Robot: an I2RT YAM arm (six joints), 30 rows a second.
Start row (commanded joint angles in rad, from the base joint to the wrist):
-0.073, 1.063, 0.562, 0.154, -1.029, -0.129
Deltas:
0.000, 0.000, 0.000, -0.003, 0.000, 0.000
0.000, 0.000, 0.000, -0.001, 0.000, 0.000
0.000, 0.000, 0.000, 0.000, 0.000, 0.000
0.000, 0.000, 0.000, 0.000, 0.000, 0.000
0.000, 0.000, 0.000, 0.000, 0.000, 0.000
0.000, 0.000, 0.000, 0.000, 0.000, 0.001
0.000, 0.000, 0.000, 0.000, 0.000, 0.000
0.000, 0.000, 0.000, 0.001, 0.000, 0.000
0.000, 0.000, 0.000, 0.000, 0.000, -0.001
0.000, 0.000, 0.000, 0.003, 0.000, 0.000
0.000, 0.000, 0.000, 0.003, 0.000, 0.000
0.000, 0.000, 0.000, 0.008, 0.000, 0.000
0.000, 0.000, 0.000, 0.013, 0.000, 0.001
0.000, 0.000, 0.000, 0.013, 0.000, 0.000
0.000, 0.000, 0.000, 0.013, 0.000, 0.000
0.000, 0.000, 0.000, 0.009, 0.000, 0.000
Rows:
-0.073, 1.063, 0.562, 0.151, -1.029, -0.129
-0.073, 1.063, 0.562, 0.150, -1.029, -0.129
-0.073, 1.063, 0.562, 0.150, -1.029, -0.129
-0.073, 1.063, 0.562, 0.150, -1.029, -0.129
-0.073, 1.063, 0.562, 0.150, -1.029, -0.129
-0.073, 1.063, 0.562, 0.150, -1.029, -0.128
-0.073, 1.063, 0.562, 0.150, -1.029, -0.128
-0.073, 1.063, 0.562, 0.151, -1.029, -0.128
-0.073, 1.063, 0.562, 0.151, -1.029, -0.129
-0.073, 1.063, 0.562, 0.154, -1.029, -0.129
-0.073, 1.063, 0.562, 0.157, -1.029, -0.129
-0.073, 1.063, 0.562, 0.165, -1.029, -0.129
-0.073, 1.063, 0.562, 0.178, -1.029, -0.128
-0.073, 1.063, 0.562, 0.191, -1.029, -0.128
-0.073, 1.063, 0.562, 0.204, -1.029, -0.128
-0.073, 1.063, 0.562, 0.213, -1.029, -0.128

